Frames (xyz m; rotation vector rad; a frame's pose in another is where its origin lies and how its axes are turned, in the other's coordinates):
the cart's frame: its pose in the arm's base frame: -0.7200 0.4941 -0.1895 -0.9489 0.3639 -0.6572
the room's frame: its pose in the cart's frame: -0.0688 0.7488 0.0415 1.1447 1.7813 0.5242
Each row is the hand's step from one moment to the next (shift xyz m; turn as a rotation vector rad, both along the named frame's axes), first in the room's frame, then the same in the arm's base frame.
Working: the room's frame: its pose in the arm's base frame: -0.4823 0.8736 -0.7950 1.0434 1.4947 -0.8836

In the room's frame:
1: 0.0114 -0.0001 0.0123 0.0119 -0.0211 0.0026
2: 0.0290 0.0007 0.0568 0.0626 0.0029 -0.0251
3: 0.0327 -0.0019 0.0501 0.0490 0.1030 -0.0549
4: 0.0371 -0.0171 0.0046 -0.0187 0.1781 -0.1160
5: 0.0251 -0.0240 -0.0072 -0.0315 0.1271 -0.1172
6: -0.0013 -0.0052 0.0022 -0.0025 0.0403 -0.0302
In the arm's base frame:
1: 0.0034 -0.0097 -0.0133 -0.0196 -0.0078 -0.0122
2: 0.0183 -0.0479 -0.0380 -0.0094 0.0340 -0.0576
3: 0.0133 -0.0420 -0.0405 0.0753 0.0939 -0.0393
4: -0.0166 -0.0044 -0.0373 0.1289 0.1658 0.0375
5: -0.0264 0.0023 -0.0235 0.0814 0.1474 0.0504
6: -0.0041 -0.0040 0.0009 0.0277 0.0414 0.0074

